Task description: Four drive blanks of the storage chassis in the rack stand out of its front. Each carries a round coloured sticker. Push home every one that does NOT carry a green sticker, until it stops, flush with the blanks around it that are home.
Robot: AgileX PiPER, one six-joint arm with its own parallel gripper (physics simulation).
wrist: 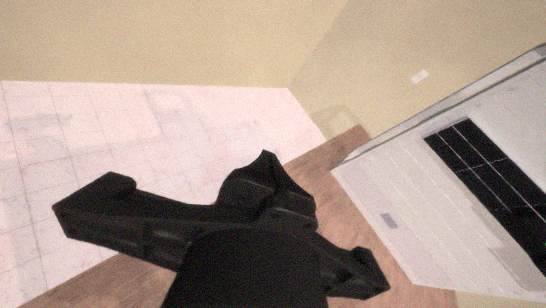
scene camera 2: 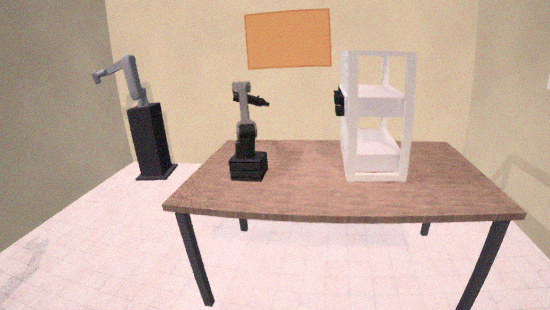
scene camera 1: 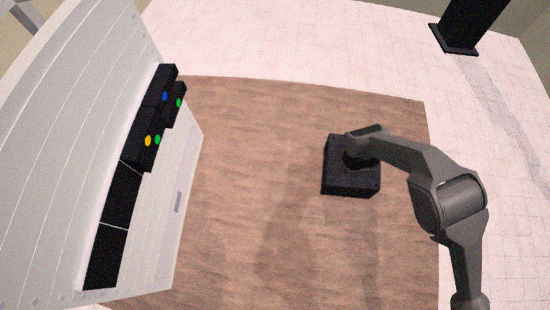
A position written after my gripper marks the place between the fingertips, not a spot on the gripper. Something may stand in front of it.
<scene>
In view: my gripper (wrist: 265,159) and a white rack (scene camera 1: 86,223).
The white rack is seen too in the wrist view (wrist: 450,198) and in scene camera 2 (scene camera 2: 364,150).
</scene>
